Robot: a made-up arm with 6 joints.
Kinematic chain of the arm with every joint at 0, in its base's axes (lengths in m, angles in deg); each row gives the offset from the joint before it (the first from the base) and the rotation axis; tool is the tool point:
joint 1: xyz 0 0 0.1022 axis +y
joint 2: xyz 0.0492 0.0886 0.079 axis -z
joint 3: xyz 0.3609 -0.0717 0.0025 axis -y
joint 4: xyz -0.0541 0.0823 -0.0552 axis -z
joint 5: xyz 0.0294 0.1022 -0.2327 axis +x
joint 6: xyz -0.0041 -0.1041 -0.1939 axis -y
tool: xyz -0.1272 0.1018 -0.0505
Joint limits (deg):
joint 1: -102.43..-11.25
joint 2: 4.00..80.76
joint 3: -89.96..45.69
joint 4: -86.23..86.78
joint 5: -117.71..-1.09
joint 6: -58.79..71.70
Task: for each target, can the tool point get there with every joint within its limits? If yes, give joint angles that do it. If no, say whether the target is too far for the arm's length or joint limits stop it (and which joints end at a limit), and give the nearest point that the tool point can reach.
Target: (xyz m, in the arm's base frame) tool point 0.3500 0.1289 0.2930
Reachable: yes | joints -89.47 34.69 -20.95 55.34 -19.23 -10.15
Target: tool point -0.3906 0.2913 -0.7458
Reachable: no: joint limits stop it (at a limit: joint 1, joint 2, joint 3, joint 4, joint 5, joint 6) | nearest point -0.1771 0.1564 -0.1459 | short by 0.651 m
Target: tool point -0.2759 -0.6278 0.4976
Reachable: no: joint limits stop it (at a limit: joint 1, joint 3, joint 6) | nearest point -0.1006 -0.5030 0.4655 | short by 0.218 m
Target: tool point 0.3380 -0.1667 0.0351
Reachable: yes | joints -44.47 46.98 14.90 0.97 -75.00 -23.82
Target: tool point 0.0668 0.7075 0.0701
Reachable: no: joint limits stop it (at a limit: joint 1, joint 5, joint 6) | nearest point 0.0531 0.3668 0.1108 | short by 0.343 m
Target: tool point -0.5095 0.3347 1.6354
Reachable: no: too far | nearest point -0.0607 0.0658 0.9280 | short by 0.880 m
